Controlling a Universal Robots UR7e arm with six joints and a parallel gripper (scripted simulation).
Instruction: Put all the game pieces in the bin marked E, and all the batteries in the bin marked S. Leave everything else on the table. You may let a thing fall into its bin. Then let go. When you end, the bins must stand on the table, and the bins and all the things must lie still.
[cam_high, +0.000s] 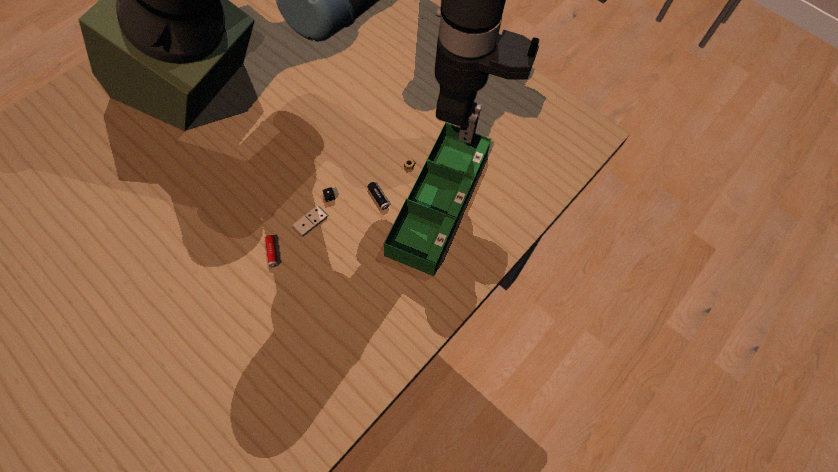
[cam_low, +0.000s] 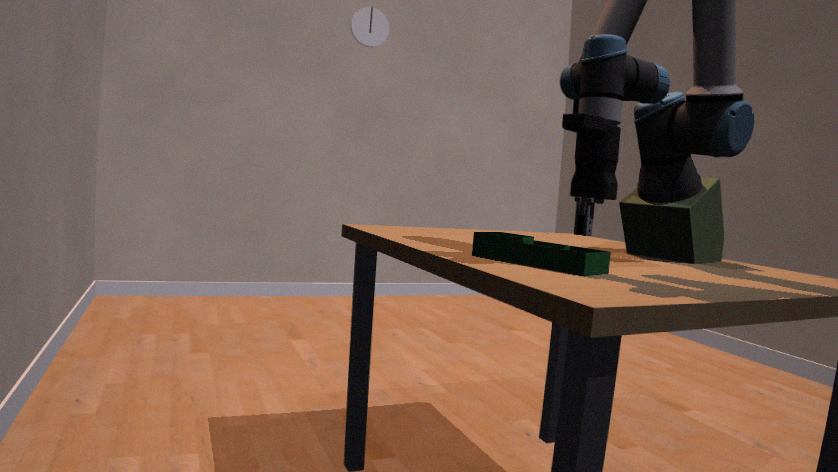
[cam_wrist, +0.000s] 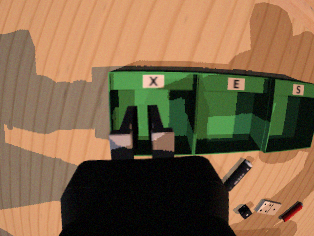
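The red battery lies 34 cm to the right of my hand, 10 cm behind it and 8 cm below it. Also, from my hand: brass nut (8 cm below, 7 cm to the right, 6 cm behind); then green three-compartment bin (9 cm to the right, 6 cm below, 3 cm ahead); then black battery (15 cm to the right, 8 cm below, 5 cm behind).
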